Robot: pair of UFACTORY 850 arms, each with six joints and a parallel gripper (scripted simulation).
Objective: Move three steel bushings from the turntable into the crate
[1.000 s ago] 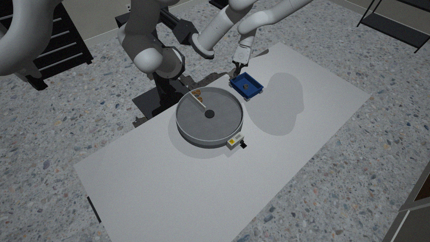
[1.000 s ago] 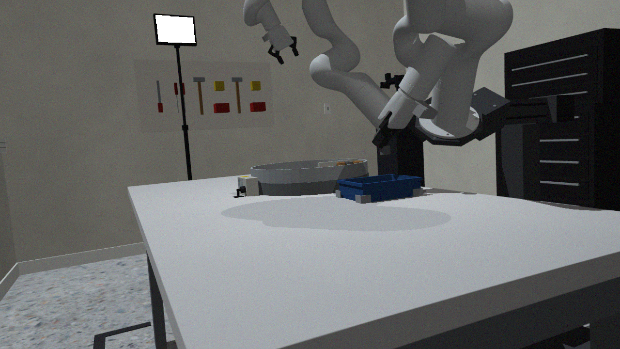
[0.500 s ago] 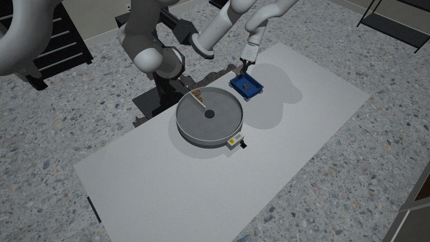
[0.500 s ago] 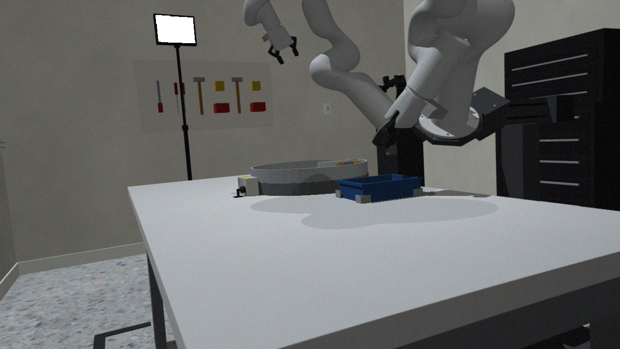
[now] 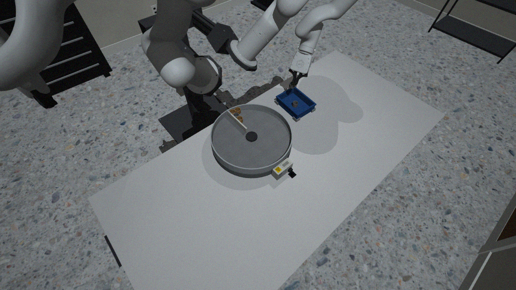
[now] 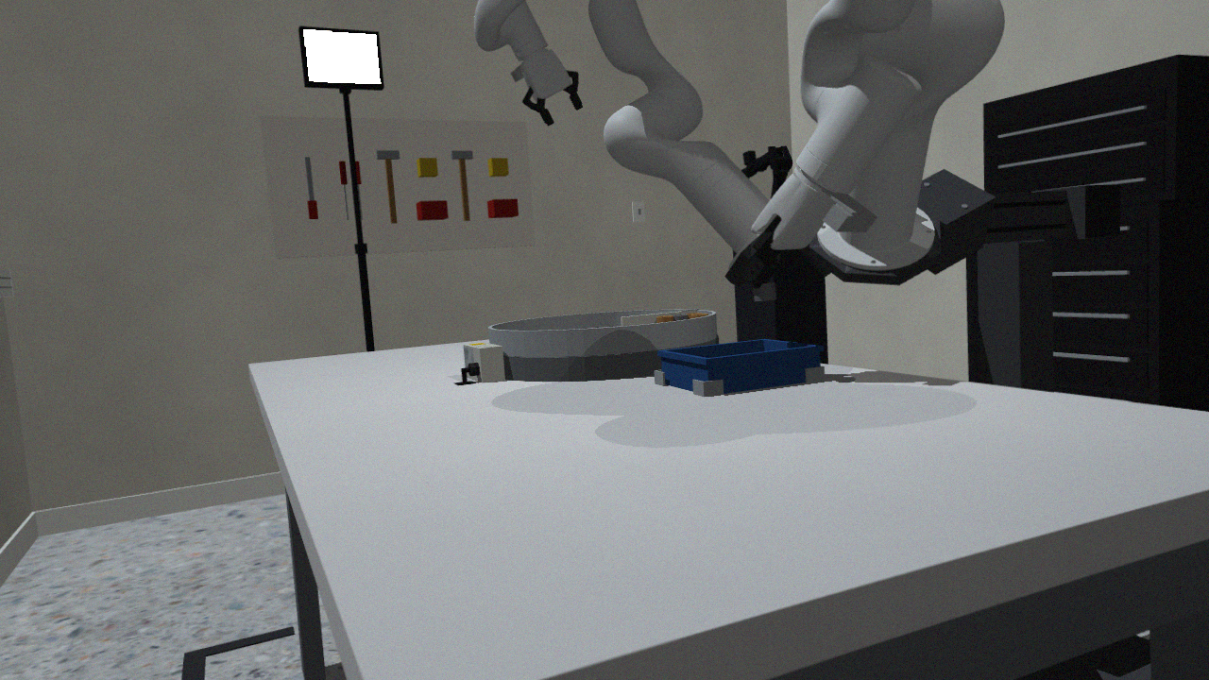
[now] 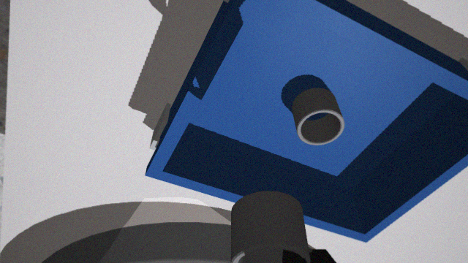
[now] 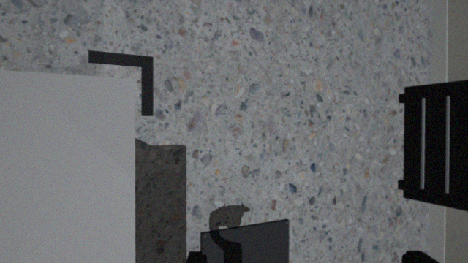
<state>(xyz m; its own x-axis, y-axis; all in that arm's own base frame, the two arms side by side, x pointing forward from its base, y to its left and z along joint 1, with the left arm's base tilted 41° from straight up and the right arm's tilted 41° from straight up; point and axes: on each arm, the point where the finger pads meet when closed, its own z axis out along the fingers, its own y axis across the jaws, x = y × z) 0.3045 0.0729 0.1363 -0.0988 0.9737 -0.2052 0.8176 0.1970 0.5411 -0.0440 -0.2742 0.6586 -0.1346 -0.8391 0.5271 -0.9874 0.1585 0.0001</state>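
My left hand is 4 cm short of the blue crate, 1 cm to the left of it and 13 cm above it.
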